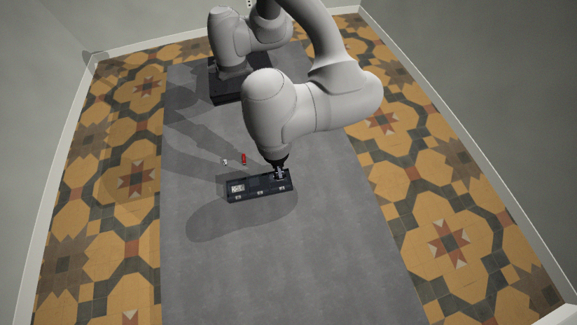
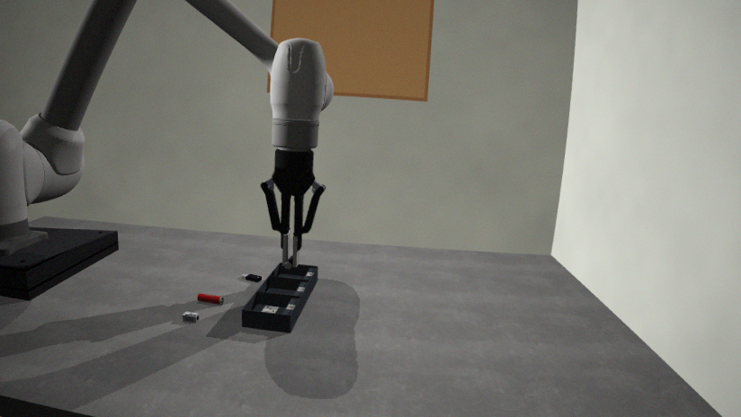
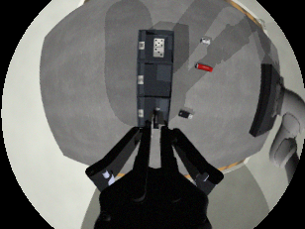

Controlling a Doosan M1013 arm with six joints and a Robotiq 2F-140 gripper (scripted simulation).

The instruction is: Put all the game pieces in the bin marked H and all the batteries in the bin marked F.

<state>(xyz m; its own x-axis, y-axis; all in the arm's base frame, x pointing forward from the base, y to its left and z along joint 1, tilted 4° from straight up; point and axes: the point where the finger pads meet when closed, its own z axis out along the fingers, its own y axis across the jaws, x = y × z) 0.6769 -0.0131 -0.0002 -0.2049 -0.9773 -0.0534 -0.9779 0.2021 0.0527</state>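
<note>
The red battery lies 15 cm behind my hand, 10 cm to the right of it and 7 cm below it. Round my hand: black three-compartment bin 1 cm behind, 8 cm to the right, 6 cm below; black battery 3 cm below; white domino 3 cm behind, 16 cm to the right, 7 cm below.
</note>
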